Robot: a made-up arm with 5 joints. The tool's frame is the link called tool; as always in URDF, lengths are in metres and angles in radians.
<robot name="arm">
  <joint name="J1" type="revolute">
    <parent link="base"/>
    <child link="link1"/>
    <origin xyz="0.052 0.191 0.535" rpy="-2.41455 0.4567 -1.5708"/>
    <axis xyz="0 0 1"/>
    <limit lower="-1.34" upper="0.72" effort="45" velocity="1.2"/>
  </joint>
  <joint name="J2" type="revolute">
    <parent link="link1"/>
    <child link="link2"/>
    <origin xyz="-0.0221 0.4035 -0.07" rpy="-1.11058 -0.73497 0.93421"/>
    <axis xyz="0 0 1"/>
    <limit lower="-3.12" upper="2.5" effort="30" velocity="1.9"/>
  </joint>
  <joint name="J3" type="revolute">
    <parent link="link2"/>
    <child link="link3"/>
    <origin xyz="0.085 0.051 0.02" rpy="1.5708 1.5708 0"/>
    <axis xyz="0 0 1"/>
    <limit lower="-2.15" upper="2.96" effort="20" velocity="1.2"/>
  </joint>
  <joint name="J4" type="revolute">
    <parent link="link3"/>
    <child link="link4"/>
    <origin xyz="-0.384 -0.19 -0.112" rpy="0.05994 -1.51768 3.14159"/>
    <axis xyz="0 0 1"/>
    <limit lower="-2.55" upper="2.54" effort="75" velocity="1.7"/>
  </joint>
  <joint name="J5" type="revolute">
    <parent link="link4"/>
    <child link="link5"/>
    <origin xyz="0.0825 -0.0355 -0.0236" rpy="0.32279 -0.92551 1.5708"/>
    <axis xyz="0 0 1"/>
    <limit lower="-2.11" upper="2.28" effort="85" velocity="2.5"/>
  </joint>
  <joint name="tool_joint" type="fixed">
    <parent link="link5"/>
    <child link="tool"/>
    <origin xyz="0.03 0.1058 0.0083" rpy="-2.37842 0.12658 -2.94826"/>
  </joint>
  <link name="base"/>
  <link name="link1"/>
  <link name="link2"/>
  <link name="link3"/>
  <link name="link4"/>
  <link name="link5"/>
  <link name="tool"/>
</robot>
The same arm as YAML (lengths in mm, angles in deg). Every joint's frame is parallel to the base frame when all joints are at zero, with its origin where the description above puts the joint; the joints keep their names.
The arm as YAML. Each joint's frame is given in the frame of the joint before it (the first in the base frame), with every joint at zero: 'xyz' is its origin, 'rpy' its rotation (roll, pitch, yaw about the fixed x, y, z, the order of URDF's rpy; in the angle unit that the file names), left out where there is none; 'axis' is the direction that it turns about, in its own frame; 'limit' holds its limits. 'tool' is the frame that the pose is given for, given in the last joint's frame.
units:
  length: mm
  angle: deg
joints:
  - name: J1
    type: revolute
    origin:
      xyz: [52.0, 191.0, 535.0]
    axis: [0.664667, 0.329483, -0.670566]
    limit:
      lower: -76.78
      upper: 41.25
  - name: J2
    type: revolute
    origin:
      xyz: [-348.0, 115.0, -184.0]
    axis: "+y"
    limit:
      lower: -178.76
      upper: 143.24
  - name: J3
    type: revolute
    origin:
      xyz: [-51.0, 20.0, -85.0]
    axis: "+x"
    limit:
      lower: -123.19
      upper: 169.6
  - name: J4
    type: revolute
    origin:
      xyz: [-112.0, 384.0, 190.0]
    axis: [0.053, -0.996796, -0.0599]
    limit:
      lower: -146.1
      upper: 145.53
  - name: J5
    type: revolute
    origin:
      xyz: [81.0, 30.0, -34.0]
    axis: [0.344586, -0.50638, -0.790468]
    limit:
      lower: -120.89
      upper: 130.63
tool:
  origin:
    xyz: [-95.0, -53.0, -18.0]
    rpy: [20.36, 22.81, 84.26]

